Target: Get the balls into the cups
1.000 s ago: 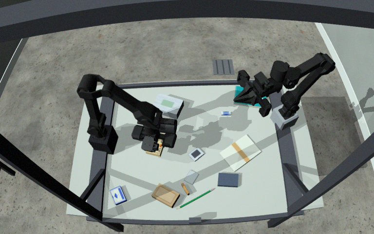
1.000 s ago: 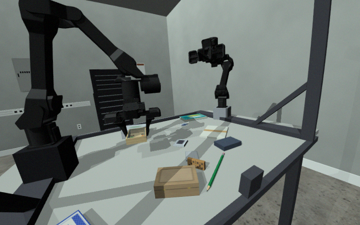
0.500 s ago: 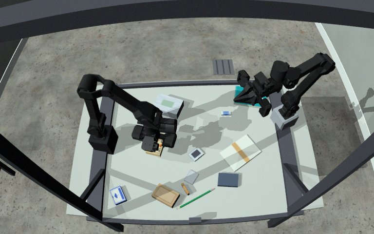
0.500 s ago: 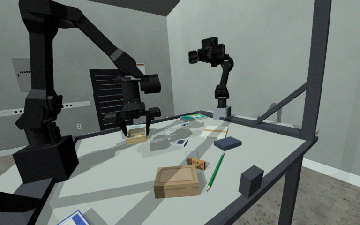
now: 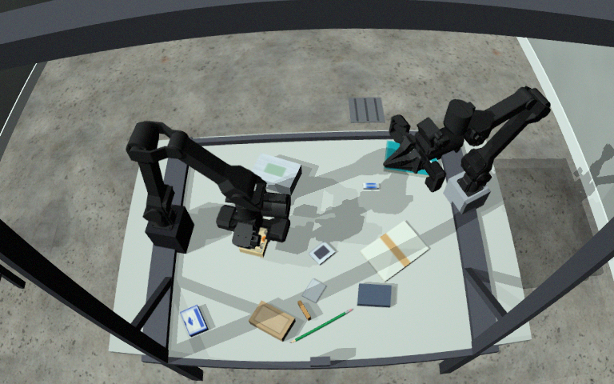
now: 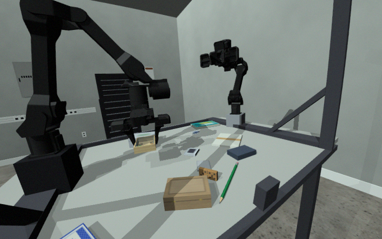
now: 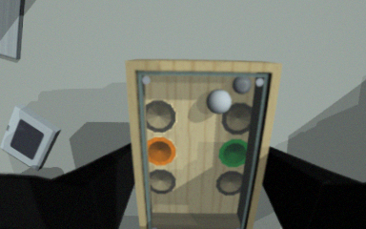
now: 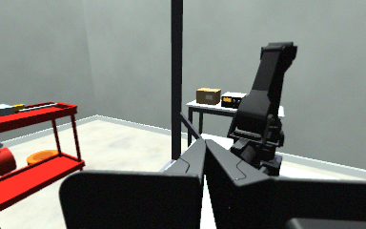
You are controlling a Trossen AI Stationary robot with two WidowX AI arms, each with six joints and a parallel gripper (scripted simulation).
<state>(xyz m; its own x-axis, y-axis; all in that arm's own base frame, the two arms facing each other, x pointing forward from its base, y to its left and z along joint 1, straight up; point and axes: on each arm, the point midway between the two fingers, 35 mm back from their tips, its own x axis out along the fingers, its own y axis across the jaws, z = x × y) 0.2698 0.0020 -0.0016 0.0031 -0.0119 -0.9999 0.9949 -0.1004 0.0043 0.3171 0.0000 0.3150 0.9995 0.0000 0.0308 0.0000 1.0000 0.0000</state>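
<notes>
Now: left hand 30 mm above the covered wooden puzzle. Also, from my left hand: dark blue block (300 mm to the right, 190 mm behind, 100 mm below); grey square tile (170 mm to the right, 110 mm below, 40 mm behind); white box (240 mm ahead, 90 mm below, 70 mm to the right).
</notes>
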